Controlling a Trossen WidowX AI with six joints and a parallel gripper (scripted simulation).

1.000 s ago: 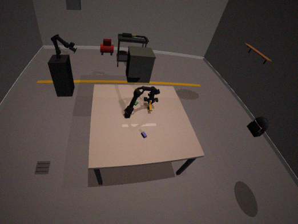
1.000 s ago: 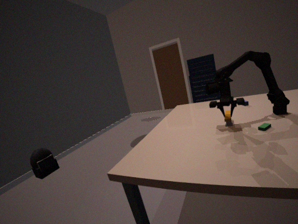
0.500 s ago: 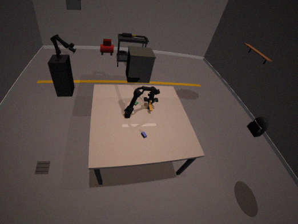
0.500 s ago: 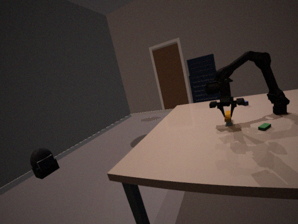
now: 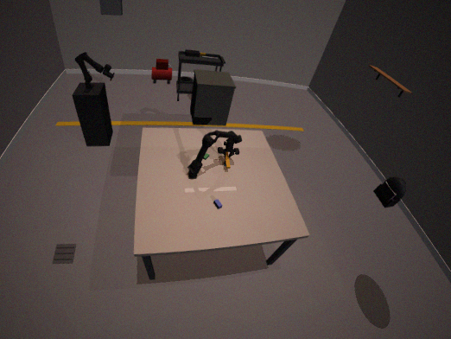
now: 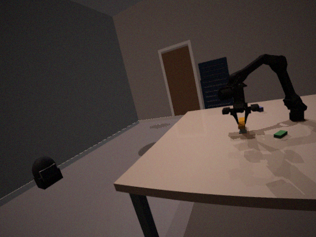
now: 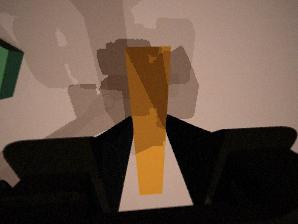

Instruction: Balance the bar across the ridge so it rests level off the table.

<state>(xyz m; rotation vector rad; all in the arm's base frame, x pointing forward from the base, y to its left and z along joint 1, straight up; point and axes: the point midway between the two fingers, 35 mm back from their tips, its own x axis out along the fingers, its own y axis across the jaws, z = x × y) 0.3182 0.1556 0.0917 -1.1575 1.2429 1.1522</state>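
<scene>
My gripper tip is 3 cm to the left of the bar. From my gripper tip the other things lie so: green block (17 cm behind, 6 cm to the left, 5 cm below); blue block (46 cm to the right, 16 cm behind, 4 cm below).
</scene>
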